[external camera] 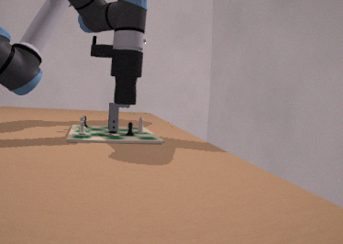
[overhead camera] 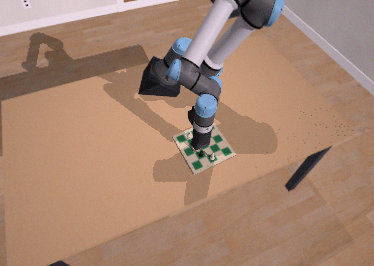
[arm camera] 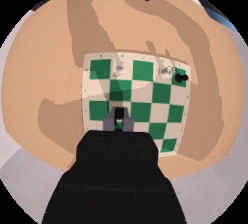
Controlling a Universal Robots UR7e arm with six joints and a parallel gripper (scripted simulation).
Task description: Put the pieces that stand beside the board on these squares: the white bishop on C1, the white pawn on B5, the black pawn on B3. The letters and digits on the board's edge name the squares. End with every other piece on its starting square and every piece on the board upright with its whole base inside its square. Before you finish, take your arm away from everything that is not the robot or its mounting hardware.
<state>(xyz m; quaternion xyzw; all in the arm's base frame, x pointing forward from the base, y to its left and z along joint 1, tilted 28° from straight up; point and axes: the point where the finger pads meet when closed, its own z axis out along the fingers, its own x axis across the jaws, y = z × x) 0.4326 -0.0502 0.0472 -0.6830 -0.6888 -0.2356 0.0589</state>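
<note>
My hand is 40 mm to the right of the chessboard and 30 mm above it. Round my hand: white pawn: 80 mm behind, 10 mm below.
</note>
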